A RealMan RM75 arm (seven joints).
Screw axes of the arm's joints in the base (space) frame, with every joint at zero. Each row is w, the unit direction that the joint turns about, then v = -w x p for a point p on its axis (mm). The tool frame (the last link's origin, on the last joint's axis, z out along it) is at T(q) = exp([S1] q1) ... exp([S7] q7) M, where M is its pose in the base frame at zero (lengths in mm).
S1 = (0, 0, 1, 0.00, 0.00, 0.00)
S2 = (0, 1, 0, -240.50, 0.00, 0.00)
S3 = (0, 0, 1, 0.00, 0.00, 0.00)
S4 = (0, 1, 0, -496.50, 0.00, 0.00)
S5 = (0, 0, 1, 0.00, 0.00, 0.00)
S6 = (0, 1, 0, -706.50, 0.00, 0.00)
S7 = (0, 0, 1, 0.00, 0.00, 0.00)
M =
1 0 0 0.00
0 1 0 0.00
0 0 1 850.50
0 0 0 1
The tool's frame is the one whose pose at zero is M.
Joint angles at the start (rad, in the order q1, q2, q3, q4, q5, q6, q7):
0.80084, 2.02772, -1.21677, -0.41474, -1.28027, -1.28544, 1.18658
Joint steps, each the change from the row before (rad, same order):
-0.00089, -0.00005, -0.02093, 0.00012, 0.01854, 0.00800, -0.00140
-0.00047, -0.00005, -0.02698, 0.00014, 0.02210, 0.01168, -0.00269
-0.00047, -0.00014, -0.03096, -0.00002, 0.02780, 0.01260, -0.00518
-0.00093, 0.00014, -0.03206, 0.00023, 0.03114, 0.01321, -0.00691
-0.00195, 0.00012, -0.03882, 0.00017, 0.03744, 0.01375, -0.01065
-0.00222, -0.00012, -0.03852, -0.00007, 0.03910, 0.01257, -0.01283
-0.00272, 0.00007, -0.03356, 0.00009, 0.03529, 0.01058, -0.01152
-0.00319, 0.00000, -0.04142, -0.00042, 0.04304, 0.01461, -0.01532
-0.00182, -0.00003, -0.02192, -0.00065, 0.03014, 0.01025, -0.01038
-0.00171, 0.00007, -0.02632, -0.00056, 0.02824, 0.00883, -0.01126
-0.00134, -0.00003, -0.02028, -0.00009, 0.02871, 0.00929, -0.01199
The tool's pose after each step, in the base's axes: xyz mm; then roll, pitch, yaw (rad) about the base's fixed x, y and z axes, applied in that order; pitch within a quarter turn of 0, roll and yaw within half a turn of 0. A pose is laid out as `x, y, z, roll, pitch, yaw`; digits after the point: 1 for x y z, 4 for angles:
143.9, 399.3, -36.9, -2.8937, 0.7244, -0.1220
143.3, 399.0, -39.2, -2.8945, 0.7206, -0.1236
142.5, 398.7, -41.6, -2.8935, 0.7183, -0.1229
141.6, 398.3, -44.1, -2.8911, 0.7176, -0.1219
140.9, 397.4, -47.0, -2.8884, 0.7166, -0.1188
140.1, 396.5, -49.7, -2.8842, 0.7169, -0.1136
139.8, 395.5, -52.0, -2.8808, 0.7182, -0.1105
139.5, 394.4, -54.9, -2.8746, 0.7183, -0.1054
139.0, 394.5, -55.8, -2.8653, 0.7232, -0.1015
138.6, 393.8, -57.6, -2.8605, 0.7236, -0.0967
138.2, 394.0, -58.5, -2.8502, 0.7278, -0.0912

